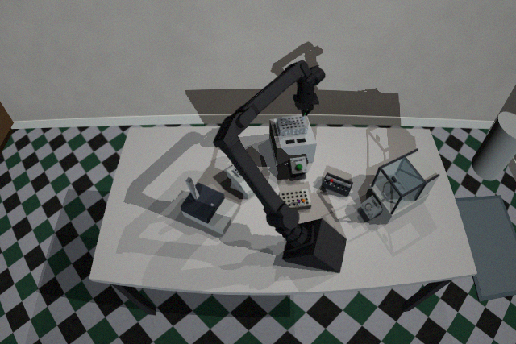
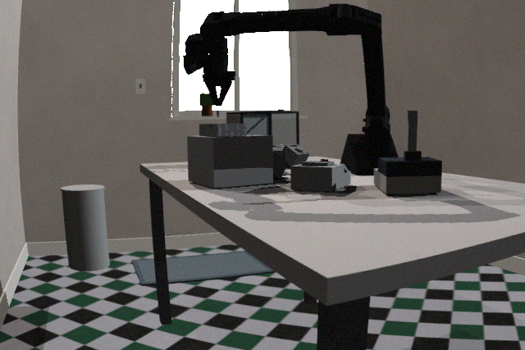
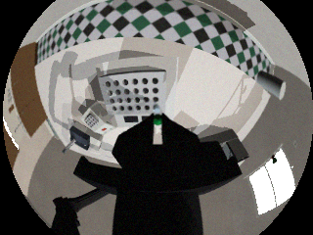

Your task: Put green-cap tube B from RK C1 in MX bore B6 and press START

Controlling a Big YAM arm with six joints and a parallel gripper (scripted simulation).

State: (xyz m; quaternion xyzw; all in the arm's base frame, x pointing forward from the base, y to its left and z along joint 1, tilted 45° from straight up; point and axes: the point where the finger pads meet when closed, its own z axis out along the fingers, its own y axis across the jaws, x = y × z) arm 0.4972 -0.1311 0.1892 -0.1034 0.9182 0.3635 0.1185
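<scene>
The bore block is 5 cm to the left of my hand and 8 cm below it. The rest, counted from my hand: tube B: 2 cm below; then green start key: 17 cm behind, 16 cm below; then magnet block MG: 21 cm behind, 18 cm to the right, 21 cm below.
</scene>
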